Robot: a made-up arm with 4 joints. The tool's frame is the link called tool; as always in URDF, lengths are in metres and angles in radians.
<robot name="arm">
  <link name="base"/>
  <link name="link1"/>
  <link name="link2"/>
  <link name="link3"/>
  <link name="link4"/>
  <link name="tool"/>
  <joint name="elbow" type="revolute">
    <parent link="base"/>
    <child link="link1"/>
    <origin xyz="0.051 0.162 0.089" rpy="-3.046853 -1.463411 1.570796"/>
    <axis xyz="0 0 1"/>
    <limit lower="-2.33" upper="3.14"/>
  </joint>
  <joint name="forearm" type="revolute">
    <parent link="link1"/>
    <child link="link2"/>
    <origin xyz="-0.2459 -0.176 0.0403" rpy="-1.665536 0 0"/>
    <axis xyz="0 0 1"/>
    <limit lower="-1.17" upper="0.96"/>
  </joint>
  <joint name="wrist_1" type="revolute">
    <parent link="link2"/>
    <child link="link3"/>
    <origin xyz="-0.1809 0.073 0.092" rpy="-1.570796 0 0.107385"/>
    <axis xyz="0 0 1"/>
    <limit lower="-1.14" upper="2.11"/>
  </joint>
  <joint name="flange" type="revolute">
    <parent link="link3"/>
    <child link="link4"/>
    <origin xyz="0.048 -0.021 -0.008" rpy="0 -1.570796 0"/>
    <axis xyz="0 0 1"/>
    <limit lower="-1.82" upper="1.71"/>
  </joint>
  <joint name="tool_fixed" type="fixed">
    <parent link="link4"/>
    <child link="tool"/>
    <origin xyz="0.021 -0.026 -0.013" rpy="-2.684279 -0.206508 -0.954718"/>
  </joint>
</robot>
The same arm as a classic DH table. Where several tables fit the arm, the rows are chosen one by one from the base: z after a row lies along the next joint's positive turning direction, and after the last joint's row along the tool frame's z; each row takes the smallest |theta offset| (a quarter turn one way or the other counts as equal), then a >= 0, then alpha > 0; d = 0 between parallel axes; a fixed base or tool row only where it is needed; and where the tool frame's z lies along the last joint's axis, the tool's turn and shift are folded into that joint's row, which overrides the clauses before.
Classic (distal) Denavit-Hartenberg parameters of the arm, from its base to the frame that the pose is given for. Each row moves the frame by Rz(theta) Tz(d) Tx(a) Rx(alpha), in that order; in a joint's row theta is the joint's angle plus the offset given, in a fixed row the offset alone. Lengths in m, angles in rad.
base (fixed): a 0.0662, alpha -1.6777, d 0.1058, theta offset 0.0953
elbow: a -0.2459, alpha -1.6655, d 0.1809, theta offset -1.5606
forearm: a -0.172, alpha -1.5708, d -0.0848, theta offset 0.1074
wrist_1: a 0.021, alpha 1.5708, d 0.084, theta offset -1.5708
flange: a 0.03, alpha -2.6428, d -0.0339, theta offset 0.2213
tool (fixed): a 0, alpha 0, d 0.0309, theta offset -0.443
Joint limits (rad, base to tool): -2.33..3.14 -1.17..0.96 -1.14..2.11 -1.82..1.71

